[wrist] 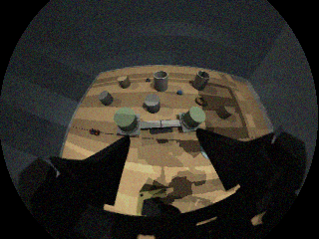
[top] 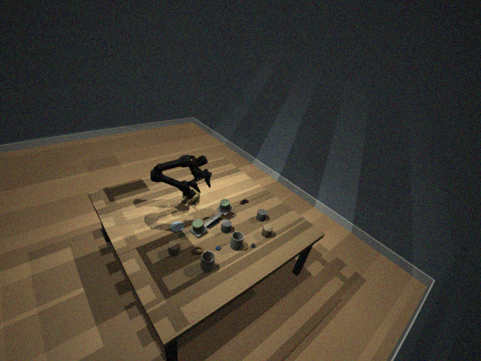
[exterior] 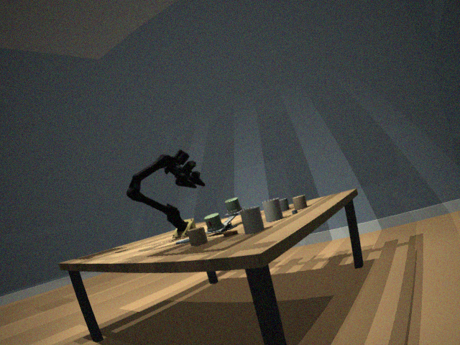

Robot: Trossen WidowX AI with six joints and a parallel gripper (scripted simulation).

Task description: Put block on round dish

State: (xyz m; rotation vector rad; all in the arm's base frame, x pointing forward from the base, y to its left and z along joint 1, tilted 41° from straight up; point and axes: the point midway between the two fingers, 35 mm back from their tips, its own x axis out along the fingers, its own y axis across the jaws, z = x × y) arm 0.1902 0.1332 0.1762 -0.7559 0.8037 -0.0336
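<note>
Now: the grey-green cup 180 mm below my gripper tip, 130 mm to the right of it and 130 mm ahead of it. Round my gripper tip: red block 380 mm to the left, 230 mm below; then pale blue round dish 240 mm below, 210 mm to the right, 20 mm ahead; then grey balance 200 mm below, 90 mm ahead, 20 mm to the left.
</note>
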